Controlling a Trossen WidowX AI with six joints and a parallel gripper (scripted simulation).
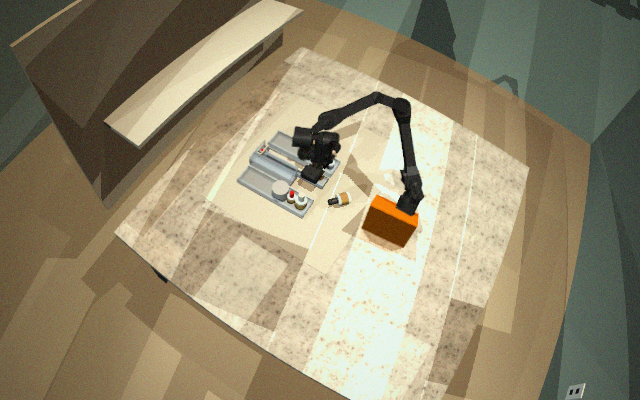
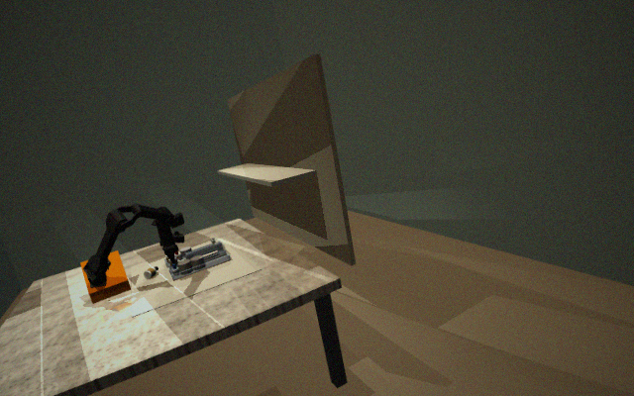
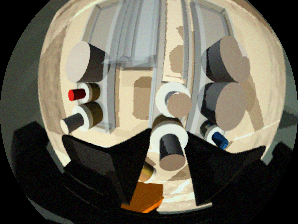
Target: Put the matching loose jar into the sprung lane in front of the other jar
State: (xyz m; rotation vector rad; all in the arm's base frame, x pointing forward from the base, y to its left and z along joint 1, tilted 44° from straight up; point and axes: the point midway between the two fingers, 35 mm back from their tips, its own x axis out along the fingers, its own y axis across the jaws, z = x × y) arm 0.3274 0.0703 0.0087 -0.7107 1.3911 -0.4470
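My gripper tip is now 10 mm past the pale jar and 130 mm to the right of it. The rest, counted from my gripper tip: grey lane rack: 140 mm ahead, 40 mm to the left, 30 mm below.
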